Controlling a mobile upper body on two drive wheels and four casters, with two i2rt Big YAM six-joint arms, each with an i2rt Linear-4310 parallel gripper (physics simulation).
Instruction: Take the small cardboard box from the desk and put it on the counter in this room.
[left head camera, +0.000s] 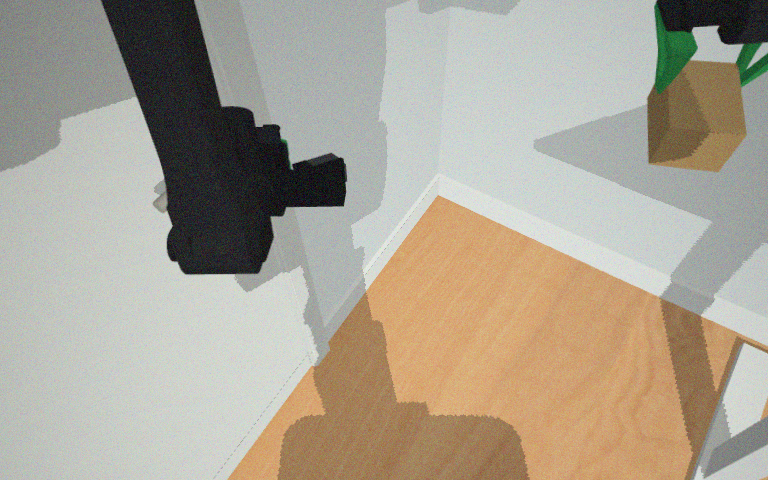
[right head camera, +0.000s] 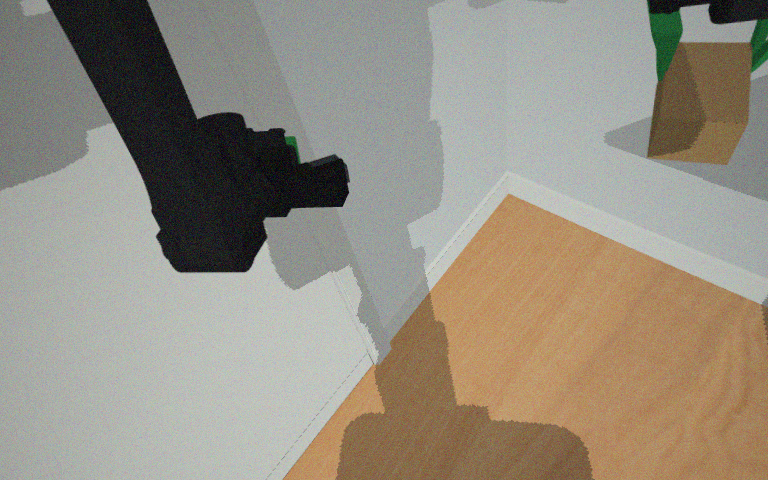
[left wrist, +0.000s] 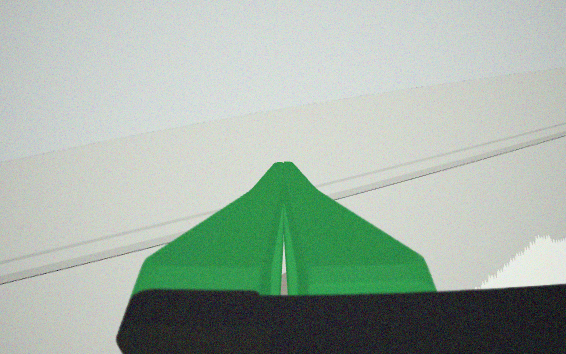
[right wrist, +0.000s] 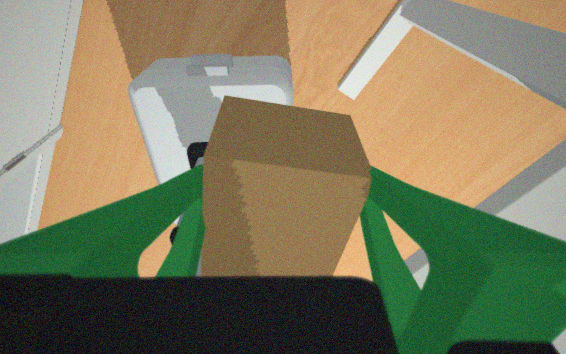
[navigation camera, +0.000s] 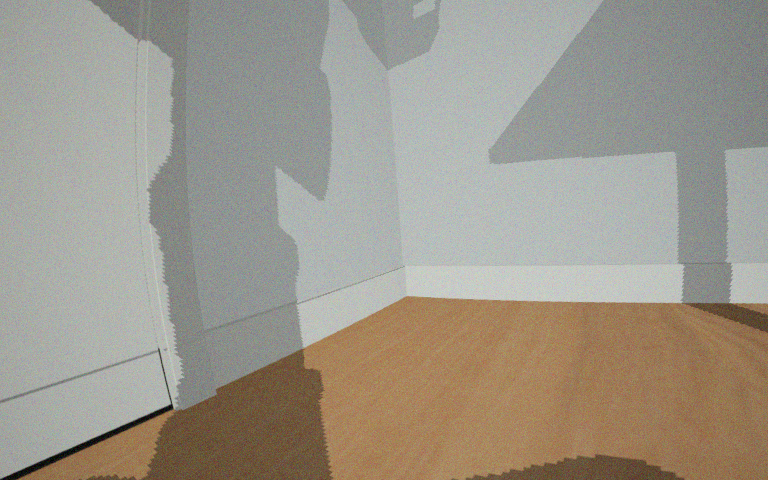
Scene:
My right gripper shows in the left head camera view, in the right head camera view and in the right wrist view (283, 177); in the left wrist view it is out of frame, in the navigation camera view it is out of frame. A small brown cardboard box shows in the left head camera view, in the right head camera view and in the right wrist view (283, 186); in the left wrist view it is out of frame, in the navigation camera view it is out of frame. One and the same spot on my right gripper: (right head camera: 666, 30) is (left head camera: 683, 47). The same spot on the small brown cardboard box: (right head camera: 701, 109) is (left head camera: 704, 121).

